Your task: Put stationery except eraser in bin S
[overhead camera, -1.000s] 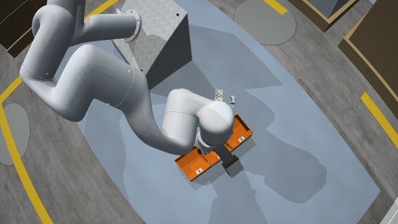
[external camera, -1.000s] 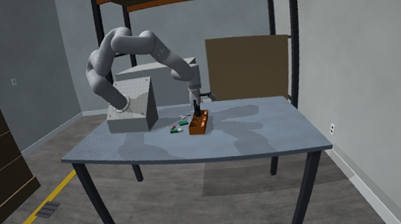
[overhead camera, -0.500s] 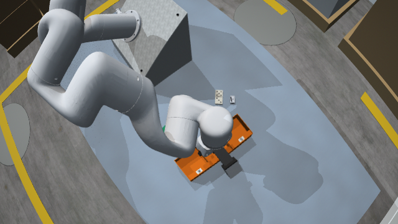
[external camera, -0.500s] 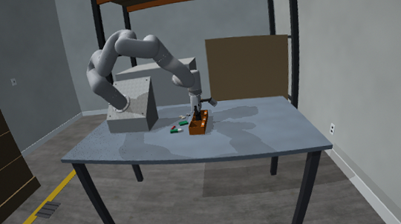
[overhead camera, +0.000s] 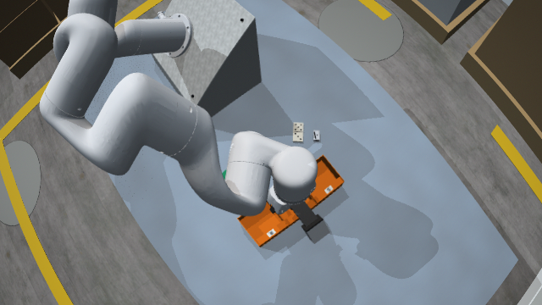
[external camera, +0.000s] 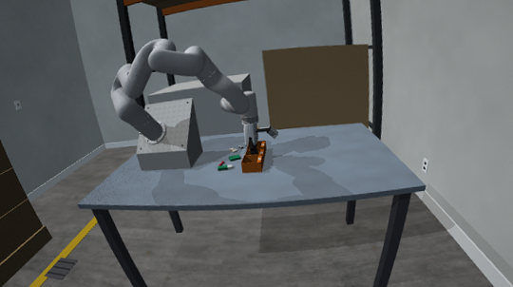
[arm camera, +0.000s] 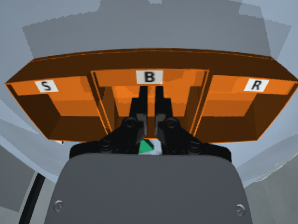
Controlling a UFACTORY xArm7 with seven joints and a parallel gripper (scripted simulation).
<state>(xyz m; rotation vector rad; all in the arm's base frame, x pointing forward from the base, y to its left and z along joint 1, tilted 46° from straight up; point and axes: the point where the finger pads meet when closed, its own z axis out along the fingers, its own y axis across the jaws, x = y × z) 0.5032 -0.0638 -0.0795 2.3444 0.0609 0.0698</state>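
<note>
My gripper is now 10 mm above the orange bin. Also, from my hand: red battery (150 mm behind, 40 mm to the right, 30 mm below); green-and-white eraser (120 mm behind, 90 mm to the right, 30 mm below); green block (110 mm behind, 20 mm to the left, 30 mm below).
</note>
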